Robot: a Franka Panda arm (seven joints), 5 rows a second.
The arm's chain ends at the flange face. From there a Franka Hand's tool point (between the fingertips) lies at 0.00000 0.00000 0.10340 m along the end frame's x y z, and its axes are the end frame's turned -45 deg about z.
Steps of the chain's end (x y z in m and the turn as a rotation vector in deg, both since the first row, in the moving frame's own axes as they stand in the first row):
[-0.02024, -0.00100, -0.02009, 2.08, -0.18, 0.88]
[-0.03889, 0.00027, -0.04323, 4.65, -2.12, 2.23]
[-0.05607, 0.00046, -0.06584, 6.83, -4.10, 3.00]
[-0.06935, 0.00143, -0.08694, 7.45, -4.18, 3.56]
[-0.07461, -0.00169, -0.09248, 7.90, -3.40, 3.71]
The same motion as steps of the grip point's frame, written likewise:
[-0.01116, -0.01788, -0.02016, 1.60, 1.34, 0.88]
[-0.02430, -0.03587, -0.04364, 4.79, 1.79, 2.23]
[-0.03614, -0.05313, -0.06684, 7.73, 1.93, 3.00]
[-0.04543, -0.06267, -0.08809, 8.22, 2.31, 3.56]
[-0.04538, -0.06812, -0.09364, 7.99, 3.18, 3.71]

